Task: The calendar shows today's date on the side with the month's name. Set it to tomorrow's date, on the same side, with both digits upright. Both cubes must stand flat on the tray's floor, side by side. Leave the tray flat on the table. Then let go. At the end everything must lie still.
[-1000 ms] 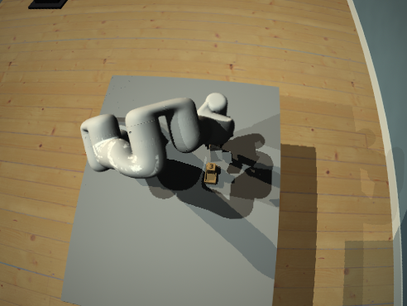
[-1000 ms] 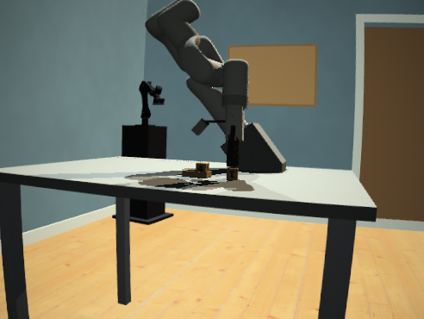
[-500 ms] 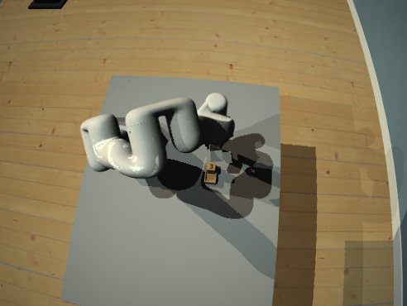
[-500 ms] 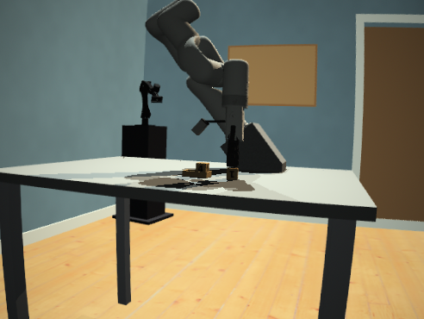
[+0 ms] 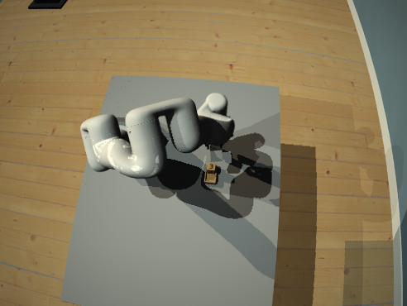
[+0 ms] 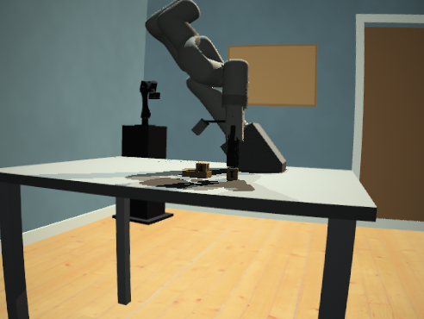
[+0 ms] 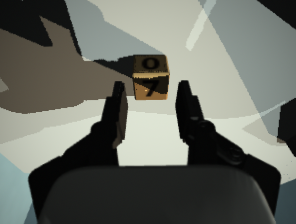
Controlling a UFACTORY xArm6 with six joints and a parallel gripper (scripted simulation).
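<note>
Now: hand 4 cm above the wooden number cube. The rest, counted from my hand: wooden calendar tray (11 cm to the right, 5 cm below, 1 cm ahead).
</note>
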